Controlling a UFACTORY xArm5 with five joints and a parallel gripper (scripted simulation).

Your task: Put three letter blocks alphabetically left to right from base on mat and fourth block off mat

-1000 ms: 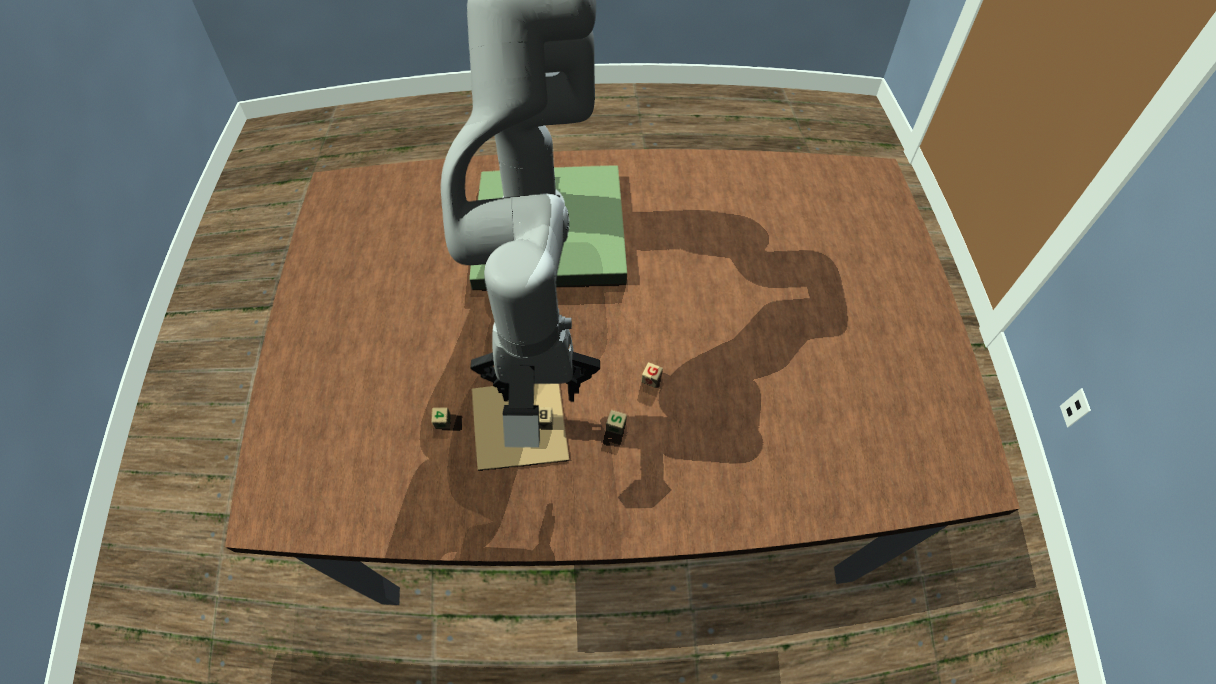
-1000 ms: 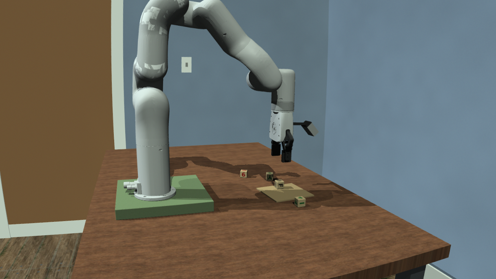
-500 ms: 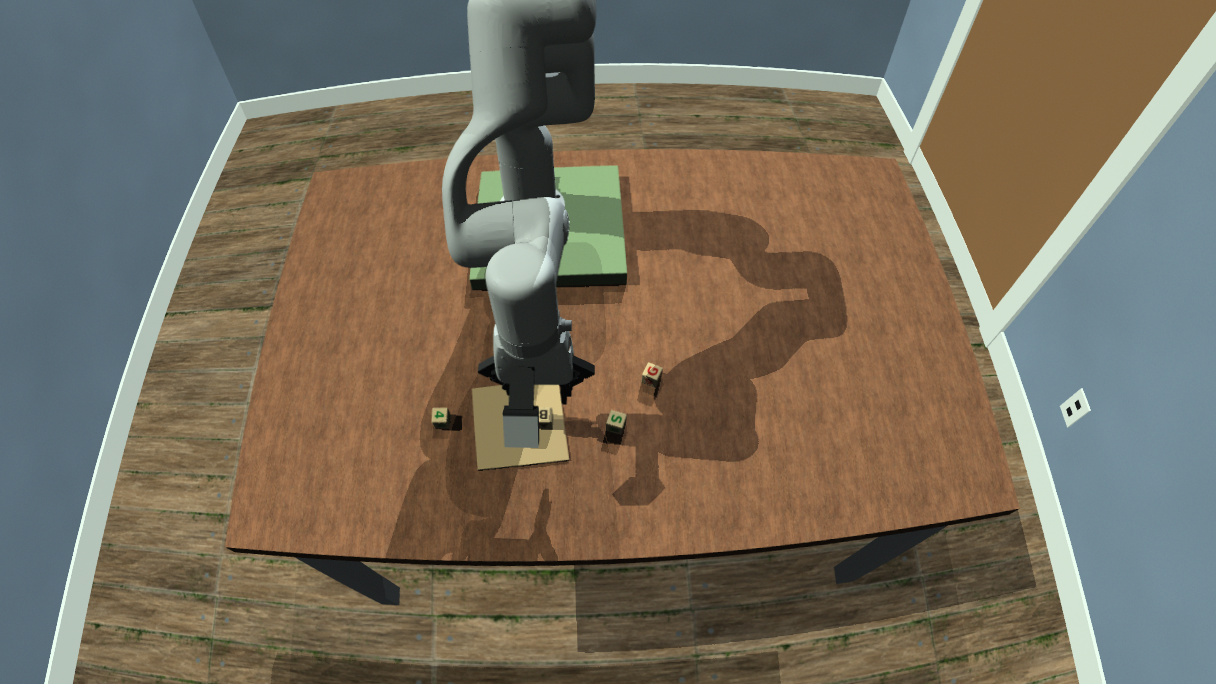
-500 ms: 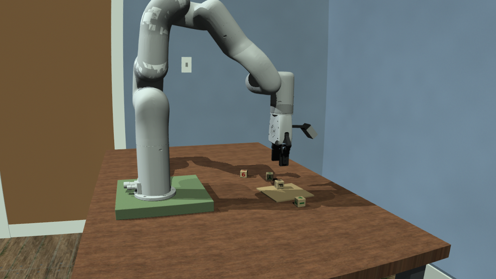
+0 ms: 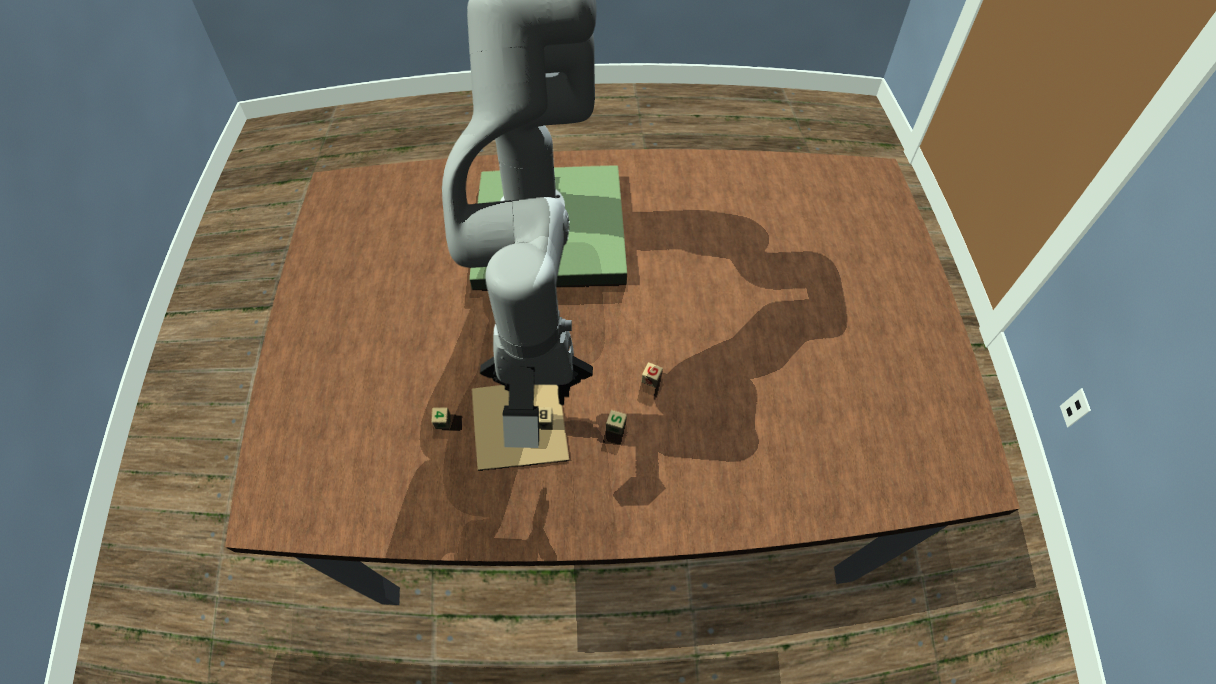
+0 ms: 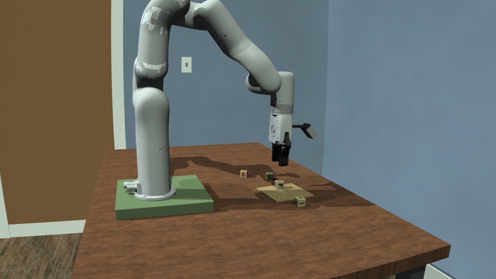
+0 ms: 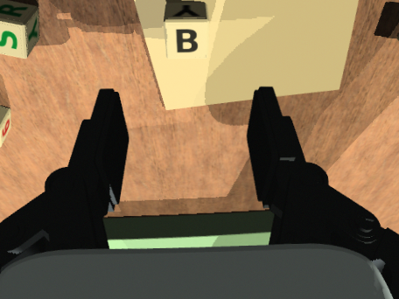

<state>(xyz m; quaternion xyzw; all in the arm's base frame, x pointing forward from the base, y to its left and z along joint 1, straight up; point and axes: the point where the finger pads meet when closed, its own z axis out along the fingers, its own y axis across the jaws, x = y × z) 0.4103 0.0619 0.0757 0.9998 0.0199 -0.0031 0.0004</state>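
My hand is 10 cm above the tan mat, 4 cm to the left of it and 1 cm short of it. From my hand the other things lie so: cream block: 16 cm to the right, 9 cm below, 1 cm ahead.
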